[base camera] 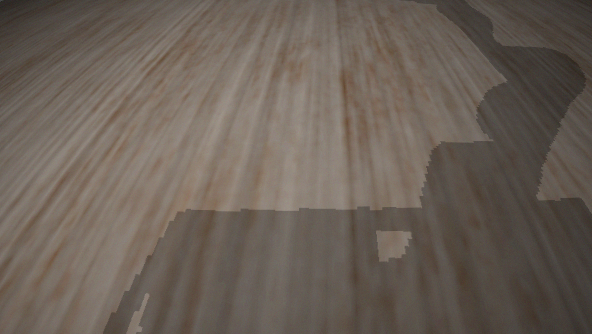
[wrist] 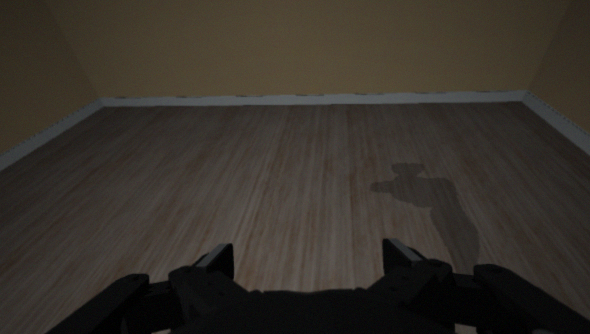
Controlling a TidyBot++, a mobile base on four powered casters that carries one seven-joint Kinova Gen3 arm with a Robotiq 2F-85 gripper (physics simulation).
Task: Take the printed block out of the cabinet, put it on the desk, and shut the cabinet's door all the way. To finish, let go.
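Frame: origin at the arm's base, x ahead, y left, z up, level; centimetres.
Seen in the pictures: gripper, fingertip midpoint: point(wrist: 307, 257).
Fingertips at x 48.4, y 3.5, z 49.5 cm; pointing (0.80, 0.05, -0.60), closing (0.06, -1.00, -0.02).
Note:
A point is followed by its place in that frame.
My gripper point(wrist: 307, 257) {x 48.4, y 3.5, z 49.5 cm} is open, with its two black fingers wide apart at the bottom of the wrist view and wooden floor showing between them. It holds nothing. The printed block, the cabinet with its door and the desk do not show in the base camera view or the wrist view, so how they stand cannot be told.
A wooden floor point(base camera: 280, 125) {x 58.6, y 4.3, z -39.6 cm} point(wrist: 225, 165) {x 175.3, y 64.1, z -39.6 cm} stretches ahead. A tan wall point(wrist: 310, 45) {x 263.9, y 7.9, z 9.3 cm} with a white baseboard point(wrist: 310, 100) {x 262.6, y 9.6, z -35.7 cm} stands across the far side, with side walls at left and right. Shadows of the robot's base and arm lie on the floor.

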